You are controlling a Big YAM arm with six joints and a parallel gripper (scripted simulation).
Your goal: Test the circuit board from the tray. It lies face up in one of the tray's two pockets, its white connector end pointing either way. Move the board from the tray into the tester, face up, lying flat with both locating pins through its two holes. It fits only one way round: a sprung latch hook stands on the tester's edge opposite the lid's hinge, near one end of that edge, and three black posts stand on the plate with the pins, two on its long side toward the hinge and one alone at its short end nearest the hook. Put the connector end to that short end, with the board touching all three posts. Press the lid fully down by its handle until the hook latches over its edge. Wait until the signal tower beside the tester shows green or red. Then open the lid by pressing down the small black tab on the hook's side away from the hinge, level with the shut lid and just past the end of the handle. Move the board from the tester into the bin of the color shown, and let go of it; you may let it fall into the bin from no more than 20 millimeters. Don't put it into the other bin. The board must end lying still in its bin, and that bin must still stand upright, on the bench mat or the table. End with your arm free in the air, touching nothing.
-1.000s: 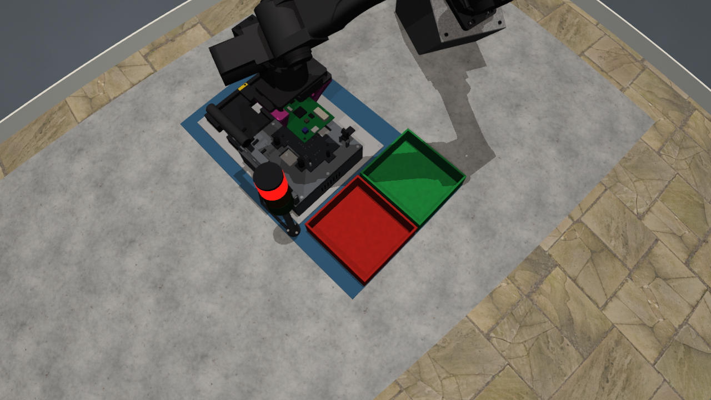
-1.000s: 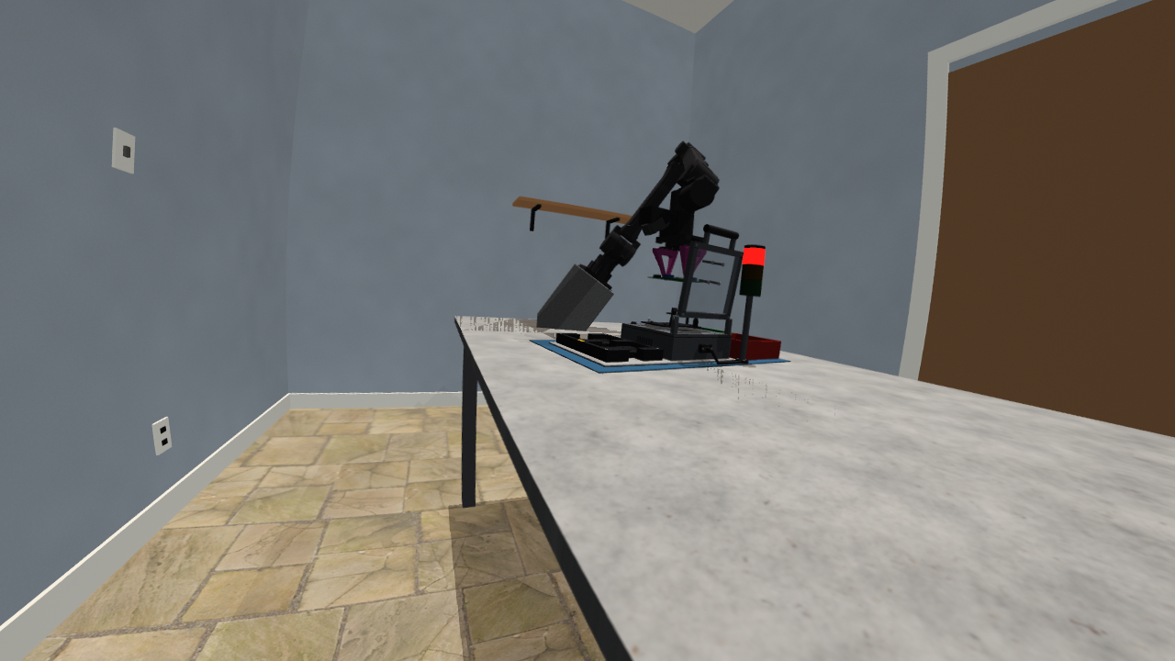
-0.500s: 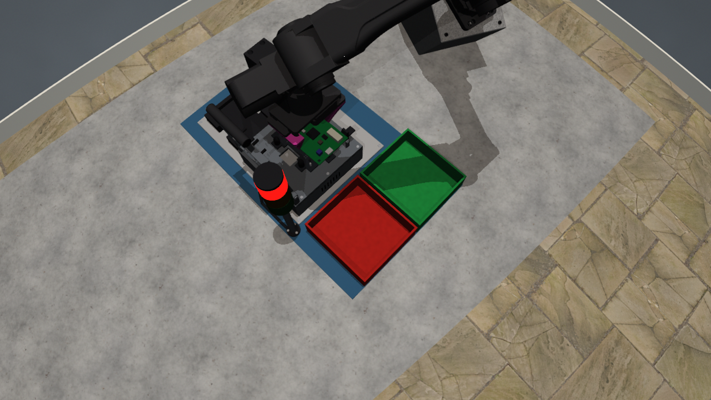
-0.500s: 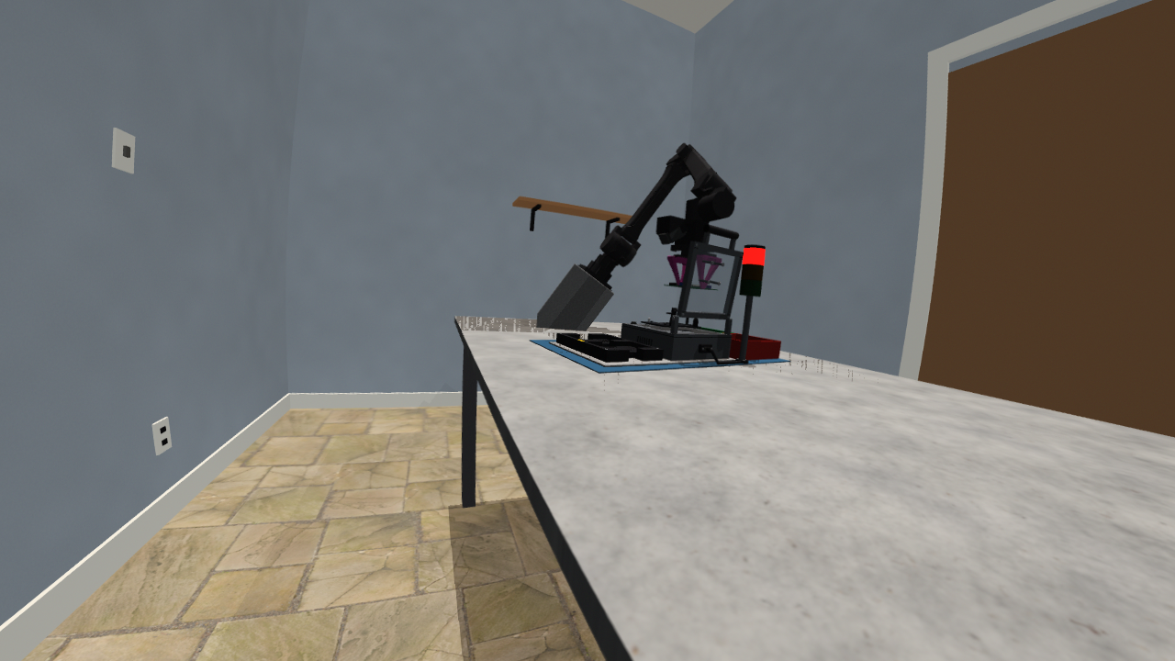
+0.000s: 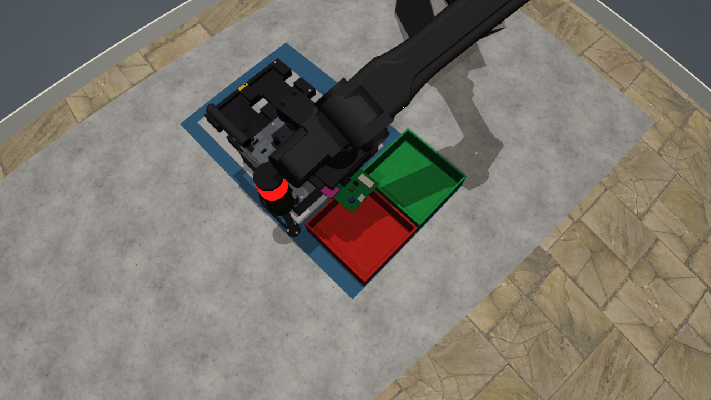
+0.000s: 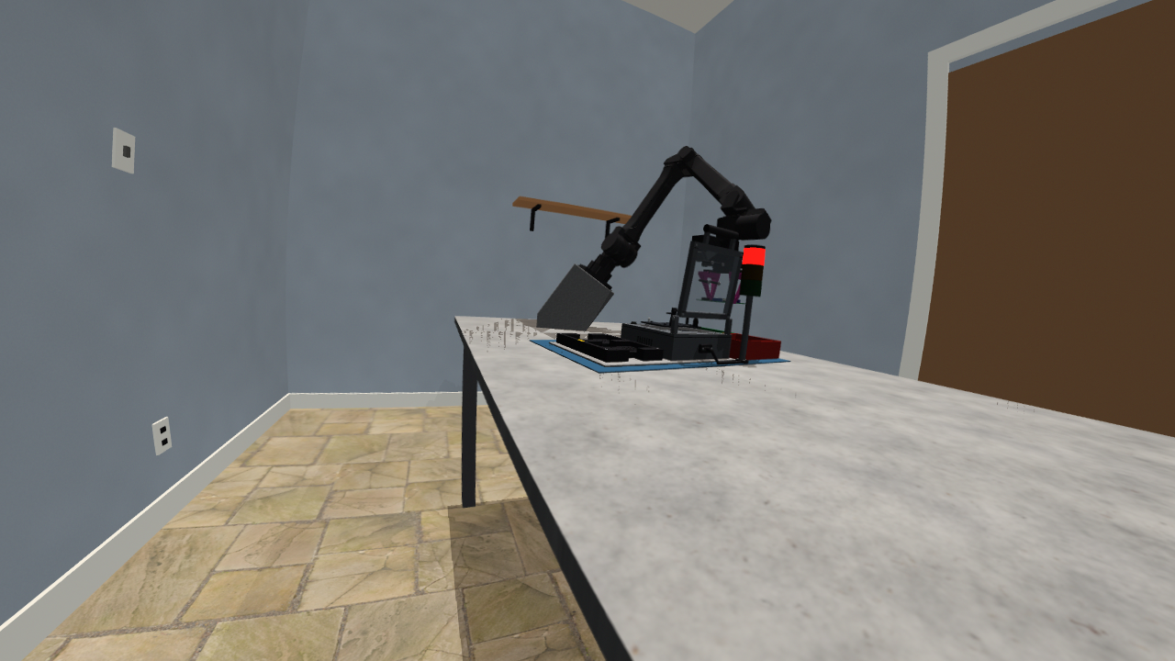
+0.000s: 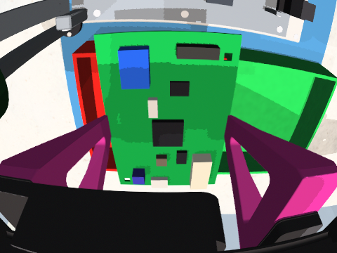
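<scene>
Now: the red bin 70 mm to the left of my hand and 120 mm below it. The rest, counted from my hand: tester plate: 10 mm ahead, 130 mm to the right, 70 mm below; green circuit board: right at my hand; latch hook: 70 mm behind, 100 mm to the right, 50 mm below.
</scene>
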